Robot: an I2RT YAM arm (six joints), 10 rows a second.
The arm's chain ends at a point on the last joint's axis. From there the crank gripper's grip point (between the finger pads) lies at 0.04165 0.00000 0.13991 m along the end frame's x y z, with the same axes.
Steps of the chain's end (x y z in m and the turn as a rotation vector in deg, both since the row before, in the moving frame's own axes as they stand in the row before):
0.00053 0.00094 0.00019 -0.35 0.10 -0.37
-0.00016 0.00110 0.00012 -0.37 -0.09 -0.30
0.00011 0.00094 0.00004 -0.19 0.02 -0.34
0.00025 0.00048 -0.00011 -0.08 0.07 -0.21
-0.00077 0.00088 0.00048 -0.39 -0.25 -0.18
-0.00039 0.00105 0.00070 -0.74 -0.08 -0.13
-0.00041 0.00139 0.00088 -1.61 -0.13 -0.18
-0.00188 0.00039 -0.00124 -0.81 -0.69 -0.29
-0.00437 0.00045 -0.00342 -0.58 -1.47 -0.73
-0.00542 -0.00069 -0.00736 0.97 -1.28 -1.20
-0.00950 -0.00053 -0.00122 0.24 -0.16 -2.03
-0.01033 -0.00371 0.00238 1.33 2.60 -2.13
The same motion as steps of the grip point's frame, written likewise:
0.00078 0.00152 0.00012 -0.35 0.10 -0.37
-0.00038 0.00179 0.00018 -0.37 -0.09 -0.30
0.00016 0.00116 0.00003 -0.19 0.02 -0.34
0.00042 0.00052 -0.00016 -0.08 0.07 -0.21
-0.00138 0.00170 0.00066 -0.39 -0.25 -0.18
-0.00058 0.00276 0.00075 -0.74 -0.08 -0.13
-0.00072 0.00519 0.00092 -1.61 -0.13 -0.18
-0.00356 0.00216 -0.00076 -0.81 -0.69 -0.29
-0.00797 0.00136 -0.00240 -0.58 -1.47 -0.73
-0.00859 -0.00391 -0.00649 0.97 -1.28 -1.20
-0.00993 -0.00258 -0.00111 0.24 -0.16 -2.03
-0.00412 -0.00860 0.00029 1.33 2.60 -2.13

